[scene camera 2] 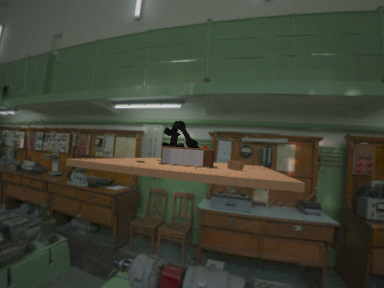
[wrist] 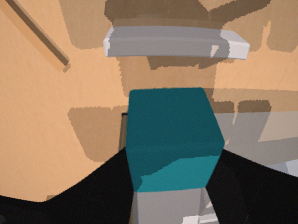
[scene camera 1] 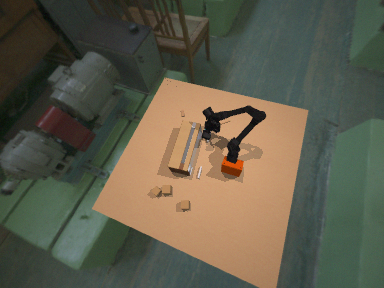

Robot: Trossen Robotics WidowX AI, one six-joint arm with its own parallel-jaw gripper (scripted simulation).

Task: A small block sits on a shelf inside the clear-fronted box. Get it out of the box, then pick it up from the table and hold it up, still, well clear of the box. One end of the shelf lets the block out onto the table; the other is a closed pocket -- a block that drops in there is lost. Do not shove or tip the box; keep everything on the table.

Labels:
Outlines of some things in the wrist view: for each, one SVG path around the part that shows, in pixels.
My gripper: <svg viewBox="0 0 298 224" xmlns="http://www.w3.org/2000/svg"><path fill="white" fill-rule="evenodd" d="M222 149L220 159L218 159L212 176L210 176L208 184L205 186L206 193L210 196L210 201L212 201L214 206L213 209L216 210L214 213L217 214L220 224L298 224L297 176L294 177L287 175L287 173L275 171L273 168L267 168L265 165L257 164L249 159L246 160L245 157ZM125 147L120 152L117 152L116 155L110 157L108 161L105 161L104 164L100 165L96 171L82 179L80 183L72 185L72 188L65 189L64 192L57 194L51 200L36 202L0 196L0 224L129 224L130 209L132 209L134 196Z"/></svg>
A clear-fronted box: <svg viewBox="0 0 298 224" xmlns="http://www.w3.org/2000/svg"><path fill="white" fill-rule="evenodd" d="M220 222L218 222L217 214L214 213L216 210L213 209L214 206L212 201L210 201L209 194L206 193L206 188L164 190L164 192L134 192L133 190L134 197L132 209L130 209L129 224L220 224ZM128 113L122 113L118 152L126 145ZM214 113L218 121L218 127L220 127L223 135L223 141L225 141L223 149L230 153L234 152L235 155L245 157L246 160L249 159L257 164L265 165L267 168L273 168L275 171L298 177L298 111ZM102 41L104 43L105 57L209 56L246 60L250 49L250 44L243 40L241 36L238 36L237 32L204 27L110 27L108 34L105 35L104 41Z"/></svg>

